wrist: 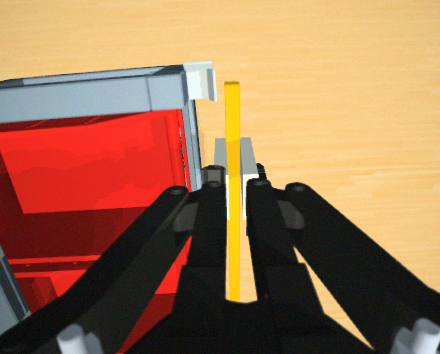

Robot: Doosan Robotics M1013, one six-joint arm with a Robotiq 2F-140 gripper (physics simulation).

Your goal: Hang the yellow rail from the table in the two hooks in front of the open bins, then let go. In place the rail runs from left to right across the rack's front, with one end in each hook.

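Frame: origin at the arm's base, x up, y back, z right, level; centimetres.
Seen in the pictures: gripper, fingertip midpoint: (233, 155).
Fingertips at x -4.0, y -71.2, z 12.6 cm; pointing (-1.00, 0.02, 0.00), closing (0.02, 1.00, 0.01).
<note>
A point is followed by its place in that frame.
The yellow rail (232, 112) {x -3.4, y -71.3, z 15.9 cm} runs lengthwise up the middle of the wrist view, between the pale finger pads. My gripper (233, 155) {x -4.0, y -71.2, z 12.6 cm} is shut on the yellow rail. The rail's far end shows just to the right of a white hook (199, 82) {x -4.3, y -73.4, z 17.7 cm} at the rack's upper corner, with a narrow gap between them in the view. The rail is roughly parallel to the rack's nearby edge. The rail's near end is hidden behind the gripper's body, and the second hook does not show. How high the rail is against the hook is hard to tell.
The grey-blue rack (100, 97) {x -1.3, y -79.0, z 17.4 cm} fills the left side, close beside the left finger. A red open bin (95, 170) {x -8.9, y -83.6, z 9.7 cm} sits in it, with more red bin parts below, partly covered by the gripper's linkage. The wooden table top (350, 100) {x -9.8, y -60.7, z 15.3 cm} extends to the right and behind.
</note>
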